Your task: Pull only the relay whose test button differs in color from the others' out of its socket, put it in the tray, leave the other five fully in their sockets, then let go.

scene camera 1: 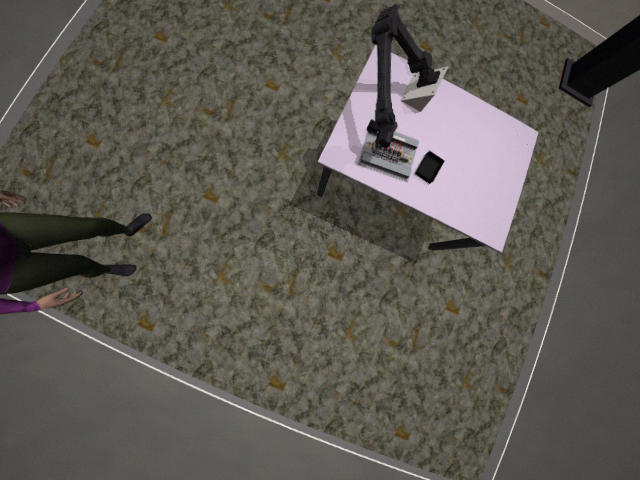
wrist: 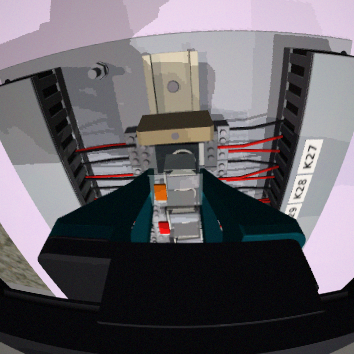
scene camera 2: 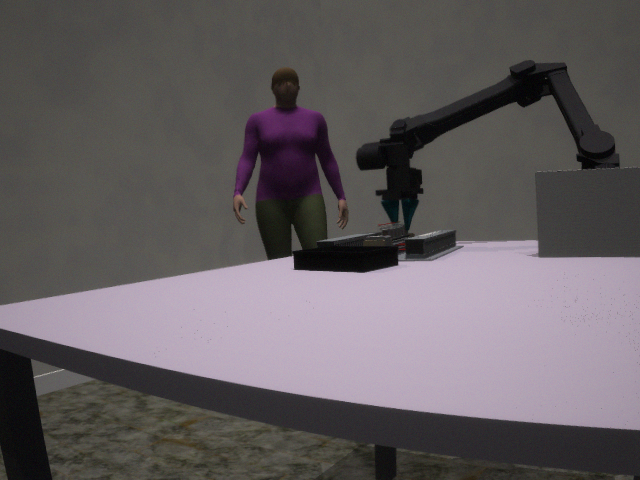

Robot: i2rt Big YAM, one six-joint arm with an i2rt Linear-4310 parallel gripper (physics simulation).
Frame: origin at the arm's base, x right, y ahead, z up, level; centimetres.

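Seen in the pictures: gripper, fingertip midpoint: (scene camera 1: 378, 144) (wrist: 176, 176) (scene camera 2: 401, 230); arm's base at its link origin: (scene camera 1: 428, 80) (scene camera 2: 605, 202).
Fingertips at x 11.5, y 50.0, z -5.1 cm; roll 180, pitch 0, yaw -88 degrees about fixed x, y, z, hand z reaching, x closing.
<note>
Pixels of each thing's top centre, then the offset from my fingertips to it.
- relay with the orange test button, top centre: (wrist: 176, 192) dx +0.6, dy +0.0, dz +2.2 cm
- neighbouring relay at its top centre: (wrist: 183, 252) (scene camera 2: 395, 222) dx -5.0, dy -0.7, dz +2.1 cm
- black tray at its top centre: (scene camera 2: 345, 248) (scene camera 1: 431, 166) dx -34.0, dy -3.6, dz -1.3 cm
- relay panel at its top centre: (wrist: 183, 219) (scene camera 1: 389, 152) dx -7.9, dy -1.0, dz -3.8 cm
- tan end block at its top centre: (wrist: 174, 135) dx +2.4, dy +0.2, dz -0.8 cm
My gripper (scene camera 2: 402, 227) (wrist: 176, 176) points straight down over the relay row. Its teal fingers are shut on the relay with the orange test button (wrist: 160, 192), which has a clear cover and stands in line with the row. How deep it sits in its socket cannot be told. The neighbouring relay (wrist: 186, 229) has a red button and is close behind it in the wrist view. The other relays are mostly hidden by the gripper. The black tray (scene camera 1: 429, 166) (scene camera 2: 330, 261) lies beside the relay panel (wrist: 240, 75) on the table.
Two slotted cable ducts (wrist: 47, 115) (wrist: 295, 100) flank the relay row, with red and black wires between. A tan end block (wrist: 175, 134) stands close to the fingertips. The arm's grey base stand (scene camera 2: 584, 214) is on the table. A person (scene camera 2: 289, 149) stands beyond the table.
</note>
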